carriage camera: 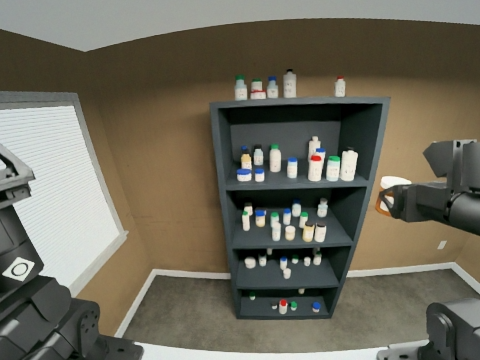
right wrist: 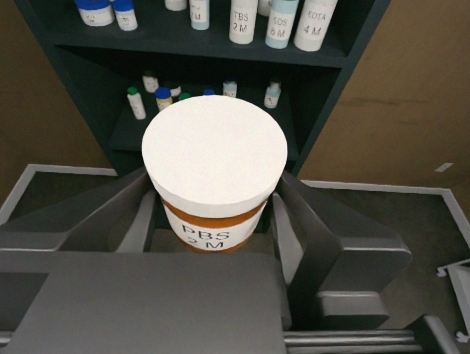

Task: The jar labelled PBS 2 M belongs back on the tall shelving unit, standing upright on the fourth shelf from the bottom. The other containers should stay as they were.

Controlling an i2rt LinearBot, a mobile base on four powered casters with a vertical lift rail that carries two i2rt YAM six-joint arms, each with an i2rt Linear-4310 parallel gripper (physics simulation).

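Places are measured from the left arm's base along level axes (x back, y right, z up), in metres.
Pixels of known places: right gripper, fingertip midpoint: (carriage camera: 392,193) (right wrist: 216,170); left arm's base, link origin: (carriage camera: 93,359).
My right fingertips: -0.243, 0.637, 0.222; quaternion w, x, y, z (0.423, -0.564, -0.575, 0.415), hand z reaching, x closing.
Ahead of a thing's pixels: the offset from my right fingertips to its middle, as dx, dy, dz. "pt": to the spot under its first point.
The PBS 2 M jar @(+0.006, +0.000, -0.005) (carriage camera: 393,183) (right wrist: 215,150), orange with a white lid and white label, is upright between the fingers of my right gripper (carriage camera: 386,197) (right wrist: 216,170). It is held in the air, to the right of the tall dark shelving unit (carriage camera: 216,145) (right wrist: 320,125) in the carriage camera. In the right wrist view it covers part of a lower shelf. The fourth shelf from the bottom @(pt -0.589, -0.165, -0.251) (carriage camera: 280,186) (right wrist: 150,50) holds several containers, in two groups with a gap between some of them. My left gripper (carriage camera: 19,176) is partly visible at the left edge, open, away from the shelving.
Several bottles stand on the unit's top, including a red-capped bottle @(-0.845, +0.239, +0.285) (carriage camera: 340,87). On the fourth shelf, the EDTA bottle @(-0.641, +0.244, -0.142) (carriage camera: 348,165) (right wrist: 315,25) is near the right side panel and a low blue-lidded jar @(-0.690, -0.375, -0.209) (carriage camera: 244,175) (right wrist: 96,12) is at the left front. A window @(pt -0.452, -1.622, -0.133) (carriage camera: 45,185) is at the left.
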